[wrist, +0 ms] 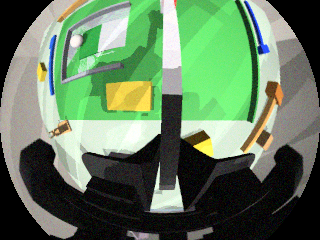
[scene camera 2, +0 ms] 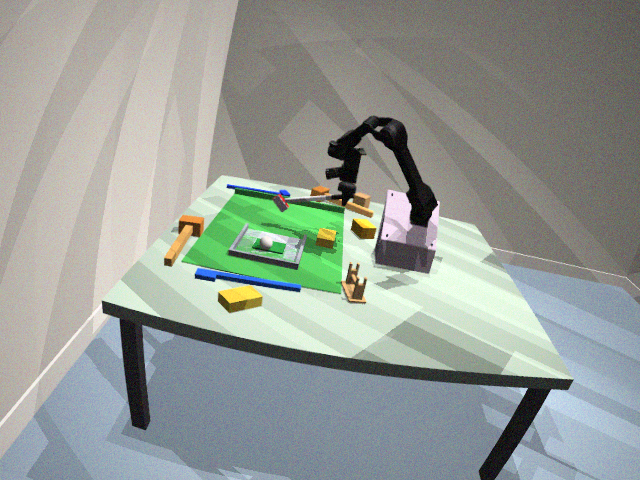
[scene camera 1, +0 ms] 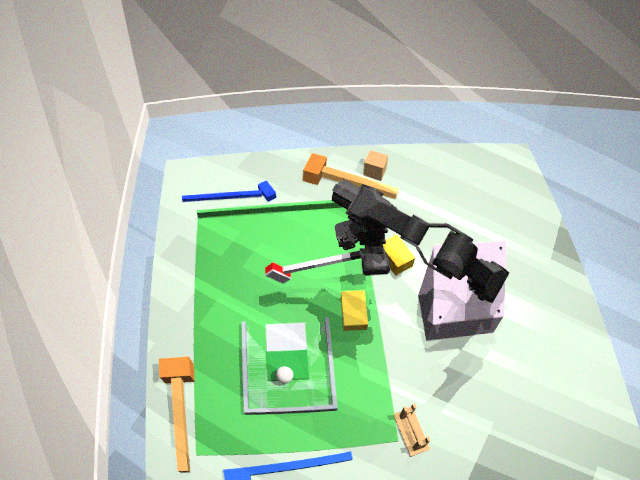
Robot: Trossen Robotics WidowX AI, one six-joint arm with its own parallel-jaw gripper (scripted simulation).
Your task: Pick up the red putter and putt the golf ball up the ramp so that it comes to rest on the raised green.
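There's a red putter, and my gripper (scene camera 1: 369, 260) (wrist: 167, 137) (scene camera 2: 343, 205) holds the red putter. There's a yellow block too (scene camera 1: 354, 312) (wrist: 133, 95).
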